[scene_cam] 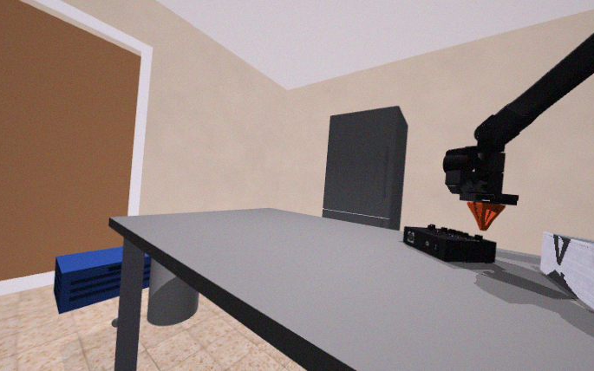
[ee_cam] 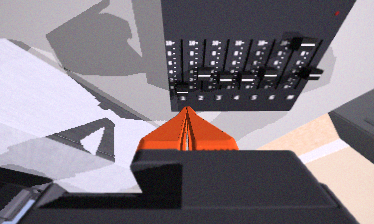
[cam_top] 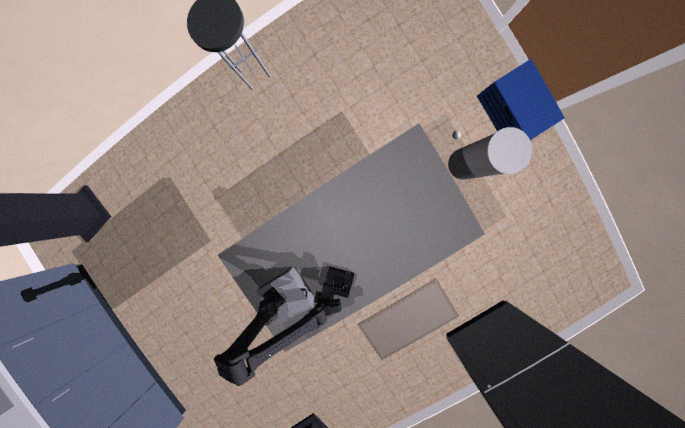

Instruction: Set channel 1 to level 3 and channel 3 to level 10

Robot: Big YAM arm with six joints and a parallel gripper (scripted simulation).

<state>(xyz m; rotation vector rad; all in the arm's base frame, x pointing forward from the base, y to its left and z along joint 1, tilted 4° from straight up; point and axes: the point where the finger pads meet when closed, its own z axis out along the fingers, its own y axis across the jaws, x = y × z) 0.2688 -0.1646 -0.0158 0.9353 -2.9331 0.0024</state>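
The channel 1 fader cap lies 2 cm below my hand, 1 cm to the left of it and 1 cm ahead of it. Round my hand: channel 3 cap (5 cm ahead, 2 cm below, 1 cm to the right).
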